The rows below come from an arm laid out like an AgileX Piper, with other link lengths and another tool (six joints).
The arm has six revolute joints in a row. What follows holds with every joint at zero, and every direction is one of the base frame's. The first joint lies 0.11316 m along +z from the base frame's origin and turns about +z. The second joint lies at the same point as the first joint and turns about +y. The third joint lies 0.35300 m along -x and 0.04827 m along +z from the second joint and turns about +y. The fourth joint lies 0.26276 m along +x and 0.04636 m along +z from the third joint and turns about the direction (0.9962, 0, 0.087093). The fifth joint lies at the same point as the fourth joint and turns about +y. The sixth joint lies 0.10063 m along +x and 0.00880 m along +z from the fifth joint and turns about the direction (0.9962, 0, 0.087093). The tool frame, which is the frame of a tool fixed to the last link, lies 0.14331 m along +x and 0.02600 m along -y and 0.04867 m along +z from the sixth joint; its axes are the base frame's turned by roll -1.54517, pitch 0.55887 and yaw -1.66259 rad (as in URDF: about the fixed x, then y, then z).
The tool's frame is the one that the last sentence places.
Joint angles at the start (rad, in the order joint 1, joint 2, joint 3, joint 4, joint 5, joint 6): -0.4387 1.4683 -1.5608 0.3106 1.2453 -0.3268
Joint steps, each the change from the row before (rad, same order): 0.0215 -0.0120 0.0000 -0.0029 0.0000 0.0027; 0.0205 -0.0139 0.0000 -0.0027 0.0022 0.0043; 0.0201 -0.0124 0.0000 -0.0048 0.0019 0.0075; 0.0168 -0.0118 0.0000 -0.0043 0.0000 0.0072; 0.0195 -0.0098 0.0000 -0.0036 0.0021 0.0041; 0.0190 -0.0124 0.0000 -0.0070 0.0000 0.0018; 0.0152 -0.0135 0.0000 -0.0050 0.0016 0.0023; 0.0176 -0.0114 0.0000 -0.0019 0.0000 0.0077; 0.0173 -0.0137 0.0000 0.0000 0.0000 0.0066; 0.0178 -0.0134 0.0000 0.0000 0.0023 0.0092; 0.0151 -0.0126 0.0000 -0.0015 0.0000 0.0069; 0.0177 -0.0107 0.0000 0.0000 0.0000 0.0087; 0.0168 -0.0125 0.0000 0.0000 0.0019 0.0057
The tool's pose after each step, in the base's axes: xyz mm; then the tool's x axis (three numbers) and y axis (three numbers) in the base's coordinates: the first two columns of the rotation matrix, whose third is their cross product. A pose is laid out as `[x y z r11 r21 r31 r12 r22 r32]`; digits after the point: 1 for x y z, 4 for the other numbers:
[408.2 -121.3 354.6 -0.5624 -0.7731 -0.2934 -0.6625 0.6336 -0.3996]
[406.9 -112.1 359.8 -0.5463 -0.7839 -0.2949 -0.6694 0.6203 -0.4089]
[405.3 -103.8 364.3 -0.5335 -0.7925 -0.2957 -0.6746 0.6095 -0.4165]
[403.8 -97.0 368.8 -0.5229 -0.7989 -0.2972 -0.6769 0.6011 -0.4250]
[402.6 -89.0 372.3 -0.5084 -0.8083 -0.2972 -0.6839 0.5886 -0.4311]
[400.7 -81.8 377.0 -0.4927 -0.8190 -0.2942 -0.6890 0.5736 -0.4430]
[397.8 -75.6 381.9 -0.4796 -0.8271 -0.2931 -0.6918 0.5618 -0.4536]
[395.9 -68.4 386.2 -0.4676 -0.8324 -0.2973 -0.6935 0.5540 -0.4606]
[393.3 -60.8 391.5 -0.4538 -0.8379 -0.3032 -0.6943 0.5457 -0.4692]
[390.1 -53.0 396.2 -0.4413 -0.8422 -0.3098 -0.6958 0.5392 -0.4746]
[387.2 -46.8 400.9 -0.4300 -0.8463 -0.3145 -0.6954 0.5326 -0.4824]
[384.8 -39.6 404.9 -0.4177 -0.8500 -0.3210 -0.6967 0.5264 -0.4873]
[381.4 -32.4 409.2 -0.4036 -0.8549 -0.3260 -0.6987 0.5180 -0.4934]

